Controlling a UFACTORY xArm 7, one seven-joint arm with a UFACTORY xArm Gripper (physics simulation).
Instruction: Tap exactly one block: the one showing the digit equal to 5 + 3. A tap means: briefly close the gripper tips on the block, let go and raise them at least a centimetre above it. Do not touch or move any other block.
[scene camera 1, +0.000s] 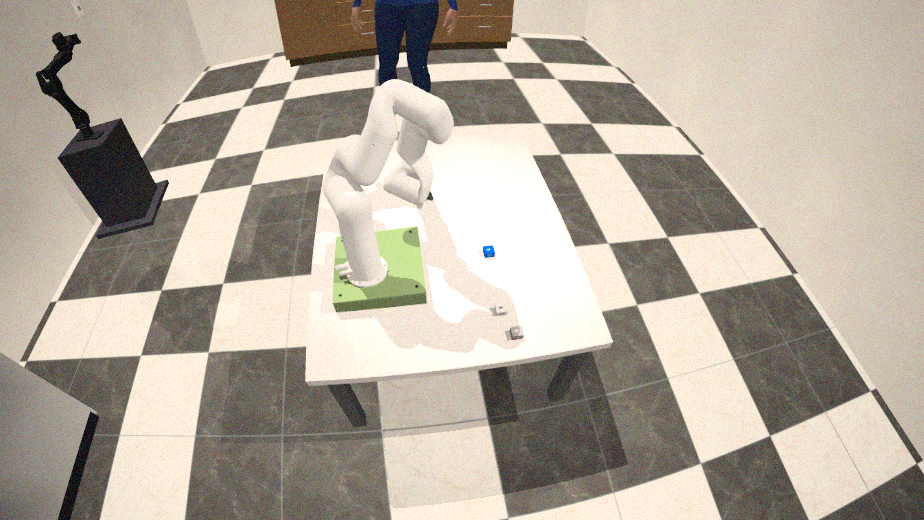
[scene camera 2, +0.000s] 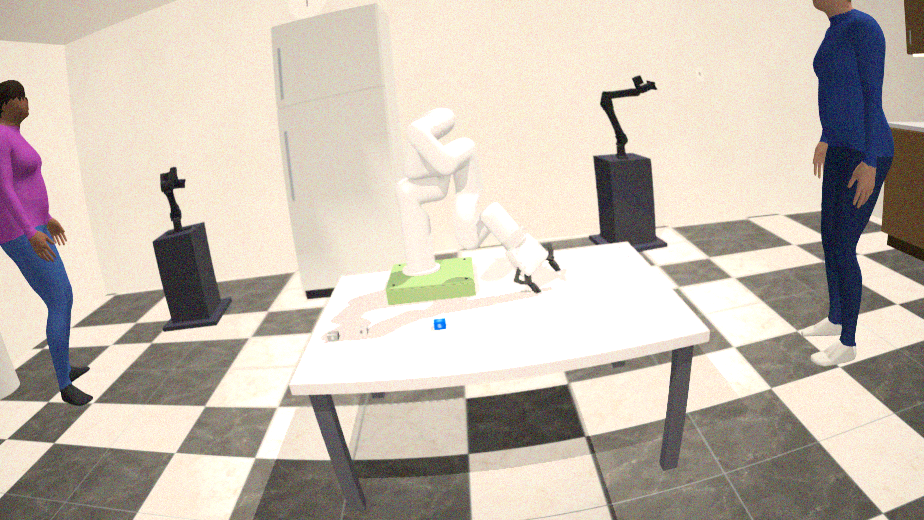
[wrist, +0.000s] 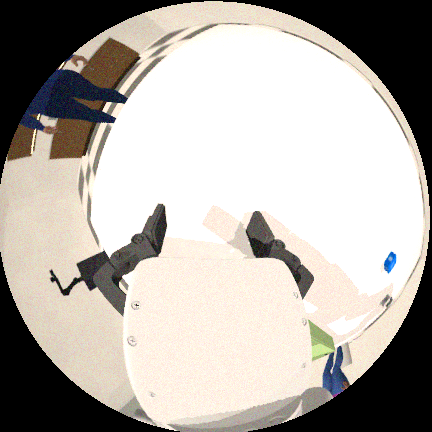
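A blue block (scene camera 1: 488, 251) (scene camera 2: 439, 324) (wrist: 390, 262) sits on the white table (scene camera 1: 549, 271) (scene camera 2: 614, 323). A white block (scene camera 1: 499, 310) (scene camera 2: 364, 330) and a grey block (scene camera 1: 515, 332) (scene camera 2: 332, 336) sit near each other at the table end away from the gripper. In the wrist view a greyish block shape shows near the right rim; I cannot tell which it is. The digits are too small to read. My gripper (scene camera 2: 546, 278) (wrist: 208, 217) is open and empty, tilted low over the table's other end, well apart from all the blocks. In scene camera 1 the arm mostly hides it.
The arm stands on a green base plate (scene camera 1: 400, 255) (scene camera 2: 462, 287) at the table's back edge. A person in blue (scene camera 1: 406, 38) (scene camera 2: 852, 129) stands beyond the gripper's end of the table. Black arms on pedestals (scene camera 1: 106, 174) (scene camera 2: 623, 200) and a fridge (scene camera 2: 336, 148) stand behind.
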